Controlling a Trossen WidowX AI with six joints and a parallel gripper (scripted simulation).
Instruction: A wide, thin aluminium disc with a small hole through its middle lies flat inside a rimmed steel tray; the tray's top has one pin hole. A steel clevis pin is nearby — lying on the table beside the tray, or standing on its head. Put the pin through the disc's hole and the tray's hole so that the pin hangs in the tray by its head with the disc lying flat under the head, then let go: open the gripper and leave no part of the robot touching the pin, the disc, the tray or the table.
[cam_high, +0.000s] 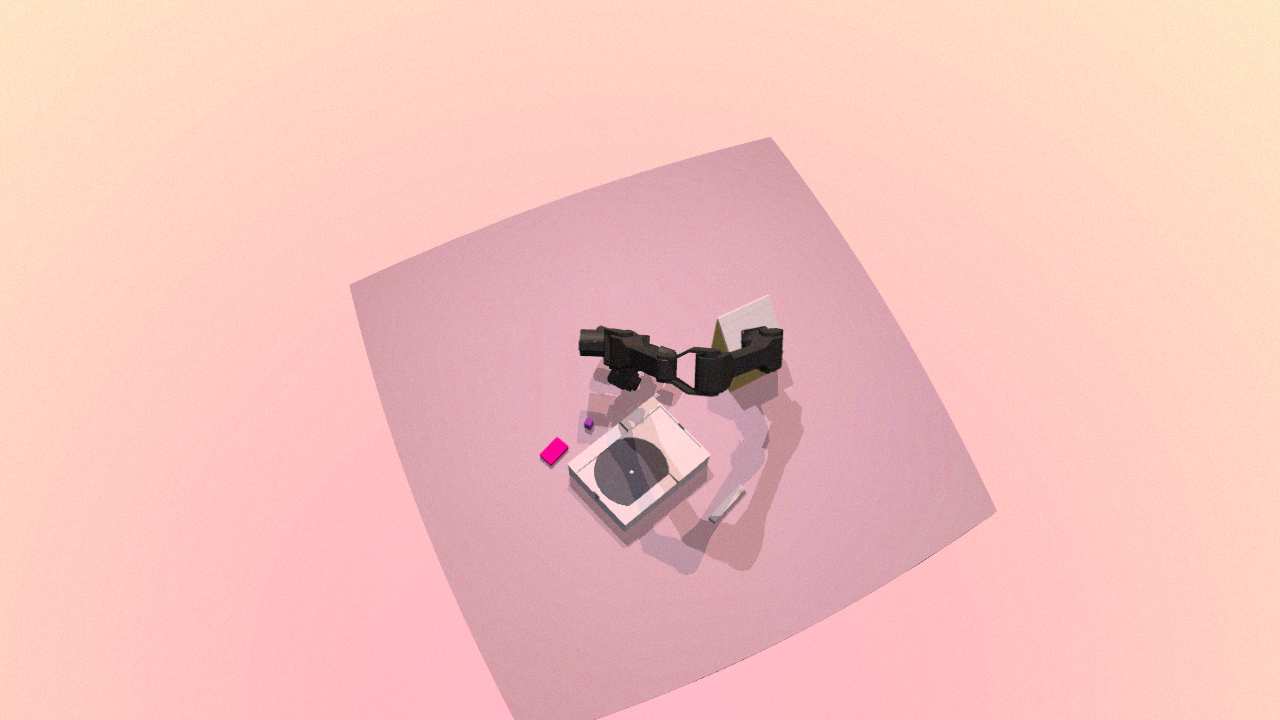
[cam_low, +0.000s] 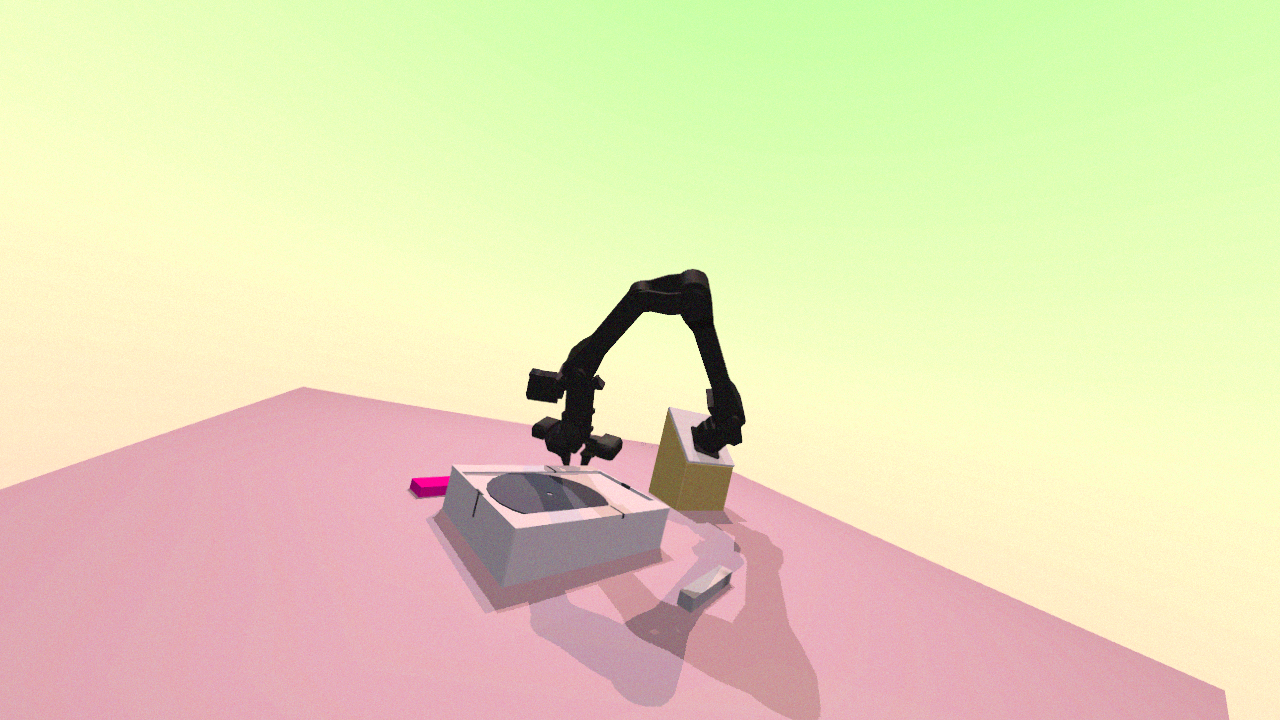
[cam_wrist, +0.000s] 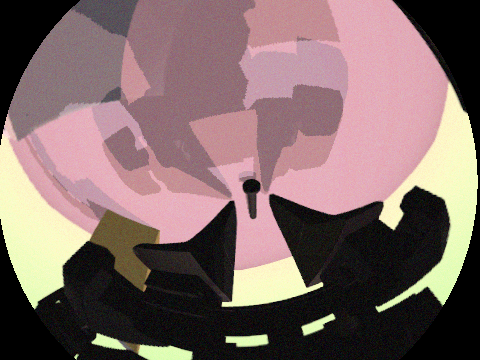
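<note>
Right now my gripper tip is 280 mm to the right of the grey disc, 100 mm short of it and 50 mm below it. Also, from my gripper tip: steel tray: 260 mm to the left, 80 mm ahead, 40 mm above; purple cube: 160 mm ahead, 130 mm to the left, 10 mm above; clevis pin: 10 mm to the right.
</note>
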